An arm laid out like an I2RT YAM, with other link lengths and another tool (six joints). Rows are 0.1 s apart.
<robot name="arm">
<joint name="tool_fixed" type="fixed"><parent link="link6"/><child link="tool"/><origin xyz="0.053 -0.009 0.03" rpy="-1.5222 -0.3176 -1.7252"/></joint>
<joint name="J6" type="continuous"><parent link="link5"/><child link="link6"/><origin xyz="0.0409 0 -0.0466"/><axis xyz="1 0 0"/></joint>
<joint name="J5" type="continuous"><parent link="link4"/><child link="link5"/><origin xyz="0.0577 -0.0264 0.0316"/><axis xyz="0 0 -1"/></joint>
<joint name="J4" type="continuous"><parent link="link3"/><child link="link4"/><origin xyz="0.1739 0.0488 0.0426"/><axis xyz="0 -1 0"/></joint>
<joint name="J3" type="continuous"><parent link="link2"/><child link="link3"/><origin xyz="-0.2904 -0.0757 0"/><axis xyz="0 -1 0"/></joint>
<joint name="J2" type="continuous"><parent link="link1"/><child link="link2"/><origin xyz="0.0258 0.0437 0.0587"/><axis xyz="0 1 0"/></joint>
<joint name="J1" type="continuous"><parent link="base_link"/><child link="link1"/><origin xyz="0 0 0.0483"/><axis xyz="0 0 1"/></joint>
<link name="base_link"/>
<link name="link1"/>
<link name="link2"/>
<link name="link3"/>
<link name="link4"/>
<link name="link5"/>
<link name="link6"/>
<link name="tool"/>
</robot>
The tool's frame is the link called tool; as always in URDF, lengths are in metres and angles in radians. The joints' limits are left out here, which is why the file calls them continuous.
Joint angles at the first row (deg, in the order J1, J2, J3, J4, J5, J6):
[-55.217 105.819 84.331 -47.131 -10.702 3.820]
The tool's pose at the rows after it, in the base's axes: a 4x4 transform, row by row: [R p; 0 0 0 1], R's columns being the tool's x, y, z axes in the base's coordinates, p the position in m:
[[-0.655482 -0.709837 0.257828 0.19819], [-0.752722 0.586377 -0.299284 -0.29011], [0.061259 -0.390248 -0.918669 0.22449], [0 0 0 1]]
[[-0.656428 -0.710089 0.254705 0.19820], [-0.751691 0.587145 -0.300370 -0.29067], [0.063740 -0.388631 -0.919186 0.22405], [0 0 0 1]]
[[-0.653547 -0.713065 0.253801 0.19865], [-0.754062 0.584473 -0.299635 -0.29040], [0.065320 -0.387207 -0.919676 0.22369], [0 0 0 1]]
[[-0.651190 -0.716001 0.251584 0.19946], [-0.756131 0.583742 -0.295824 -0.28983], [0.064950 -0.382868 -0.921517 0.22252], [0 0 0 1]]
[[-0.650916 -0.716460 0.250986 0.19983], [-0.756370 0.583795 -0.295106 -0.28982], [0.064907 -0.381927 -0.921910 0.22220], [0 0 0 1]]
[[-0.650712 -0.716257 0.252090 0.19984], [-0.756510 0.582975 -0.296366 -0.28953], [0.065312 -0.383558 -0.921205 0.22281], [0 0 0 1]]
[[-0.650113 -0.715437 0.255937 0.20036], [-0.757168 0.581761 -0.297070 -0.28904], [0.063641 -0.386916 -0.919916 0.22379], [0 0 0 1]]
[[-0.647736 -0.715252 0.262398 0.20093], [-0.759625 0.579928 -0.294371 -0.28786], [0.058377 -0.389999 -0.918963 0.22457], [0 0 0 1]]
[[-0.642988 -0.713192 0.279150 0.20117], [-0.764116 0.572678 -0.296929 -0.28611], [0.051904 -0.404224 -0.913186 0.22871], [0 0 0 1]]
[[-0.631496 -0.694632 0.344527 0.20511], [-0.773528 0.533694 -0.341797 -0.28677], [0.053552 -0.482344 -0.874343 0.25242], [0 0 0 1]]
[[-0.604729 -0.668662 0.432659 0.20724], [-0.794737 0.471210 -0.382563 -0.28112], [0.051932 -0.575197 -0.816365 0.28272], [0 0 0 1]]
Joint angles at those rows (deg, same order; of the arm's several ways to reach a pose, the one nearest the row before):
[-55.107 106.038 84.291 -47.198 -10.445 3.868]
[-55.107 106.165 84.361 -47.197 -10.263 3.890]
[-55.019 106.216 84.347 -47.221 -10.205 3.737]
[-54.845 106.364 84.288 -47.281 -10.158 3.731]
[-54.785 106.436 84.311 -47.284 -10.132 3.767]
[-54.756 106.326 84.308 -47.285 -10.131 3.777]
[-54.668 106.197 84.365 -47.280 -10.256 3.851]
[-54.575 106.006 84.288 -47.286 -10.613 3.865]
[-54.580 105.330 84.332 -47.284 -11.306 3.674]
[-54.576 103.418 87.166 -47.285 -12.852 3.135]
[-54.580 100.290 89.677 -47.204 -15.590 2.010]

